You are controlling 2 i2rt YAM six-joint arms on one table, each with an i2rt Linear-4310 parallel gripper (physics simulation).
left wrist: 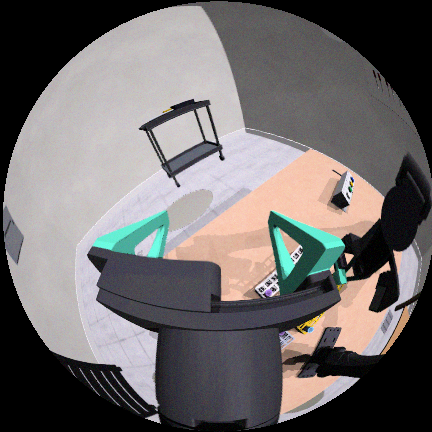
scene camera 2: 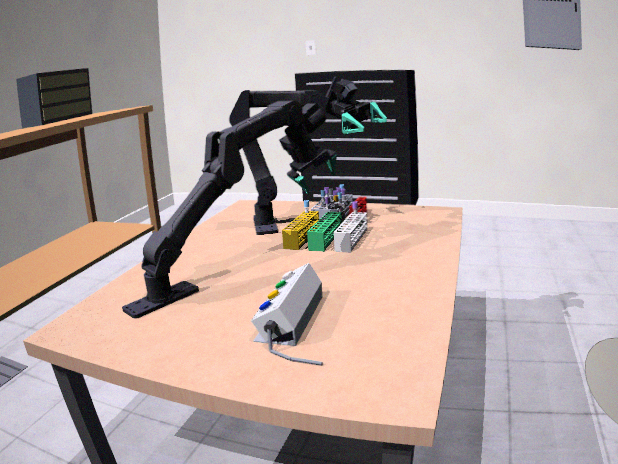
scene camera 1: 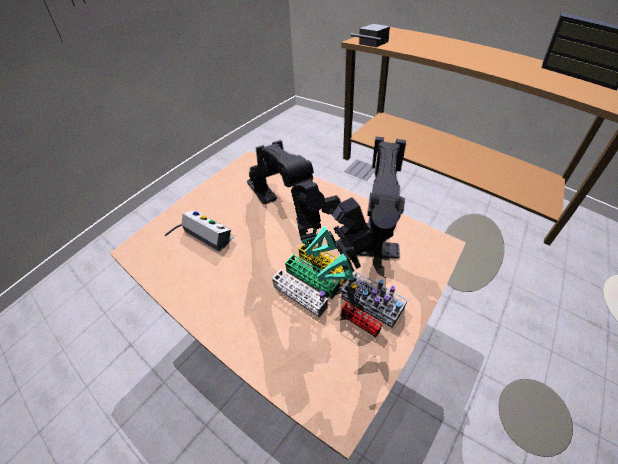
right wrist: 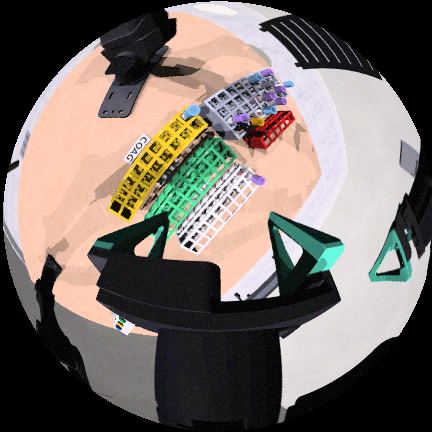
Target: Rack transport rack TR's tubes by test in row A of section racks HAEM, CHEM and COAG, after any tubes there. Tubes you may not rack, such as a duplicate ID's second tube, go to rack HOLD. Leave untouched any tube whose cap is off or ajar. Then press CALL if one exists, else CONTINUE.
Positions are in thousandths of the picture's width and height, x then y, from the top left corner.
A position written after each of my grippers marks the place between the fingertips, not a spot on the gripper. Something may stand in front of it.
My left gripper (scene camera 1: 504,572) is open, holding nothing. My right gripper (scene camera 2: 520,398) is open and holds nothing.
My left gripper is seen too in scene camera 2 (scene camera 2: 608,268) and in the right wrist view (right wrist: 878,603). My right gripper is seen too in the left wrist view (left wrist: 756,647).
